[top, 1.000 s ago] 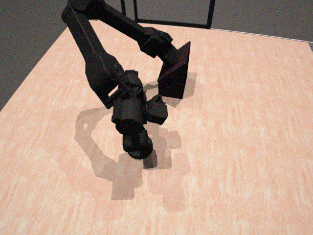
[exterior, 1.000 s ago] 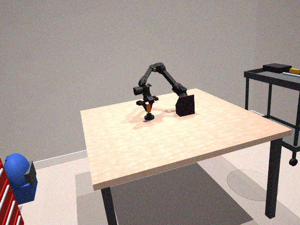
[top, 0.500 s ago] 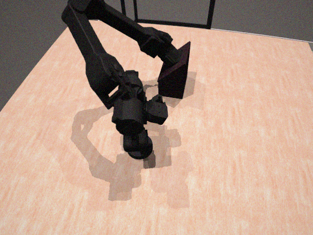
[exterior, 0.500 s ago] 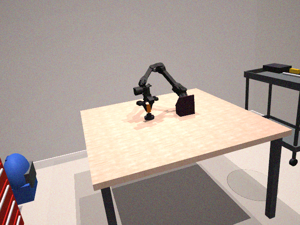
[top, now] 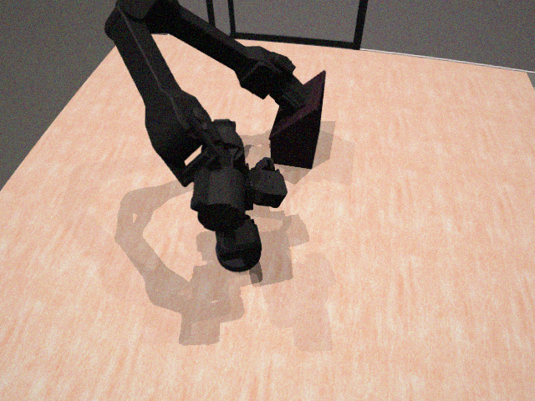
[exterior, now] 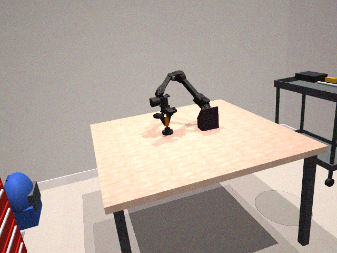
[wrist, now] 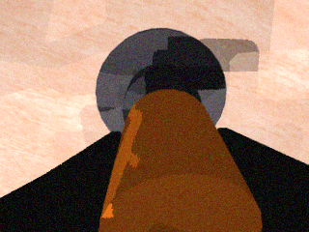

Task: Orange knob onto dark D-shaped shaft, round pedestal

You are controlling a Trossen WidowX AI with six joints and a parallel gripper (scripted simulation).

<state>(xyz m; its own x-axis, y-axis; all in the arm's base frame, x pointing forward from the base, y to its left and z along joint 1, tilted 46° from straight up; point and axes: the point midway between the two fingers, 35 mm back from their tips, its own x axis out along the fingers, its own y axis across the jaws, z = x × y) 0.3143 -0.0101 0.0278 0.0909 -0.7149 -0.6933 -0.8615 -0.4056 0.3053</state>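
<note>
Now: the orange knob 2 cm above my gripper tip. From my gripper tip the other things lie so: round pedestal (4 cm below).
</note>
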